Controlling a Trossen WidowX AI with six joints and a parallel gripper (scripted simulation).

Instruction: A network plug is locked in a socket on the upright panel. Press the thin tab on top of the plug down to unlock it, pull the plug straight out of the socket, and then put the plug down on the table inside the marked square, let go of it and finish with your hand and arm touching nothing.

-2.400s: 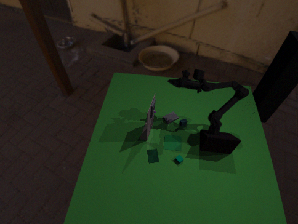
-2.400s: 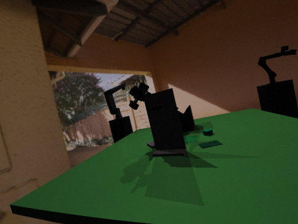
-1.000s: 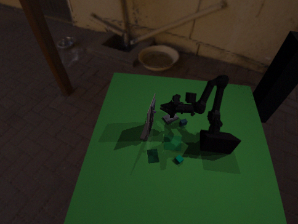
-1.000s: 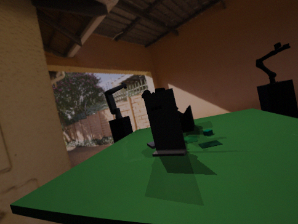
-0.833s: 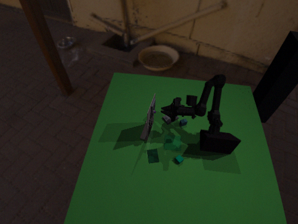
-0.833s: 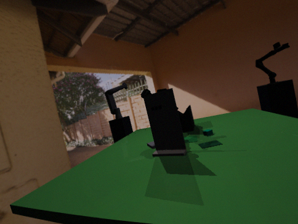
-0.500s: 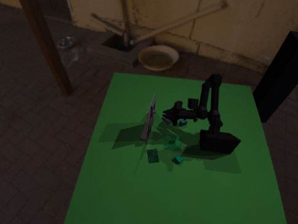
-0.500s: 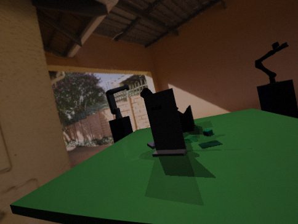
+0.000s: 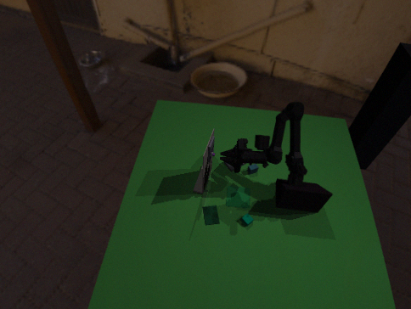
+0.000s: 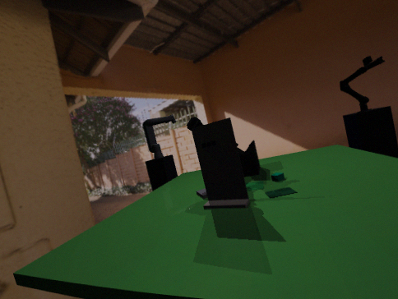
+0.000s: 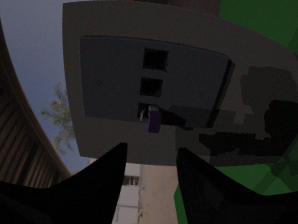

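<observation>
My gripper tip is now 4 cm short of the plug and 1 cm to the left of it. Also, from my gripper tip: upright panel (6 cm ahead, 2 cm to the right, 9 cm below); grey flat tile (9 cm behind, 15 cm to the right, 23 cm below); green patch (12 cm behind, 7 cm to the left, 24 cm below).
</observation>
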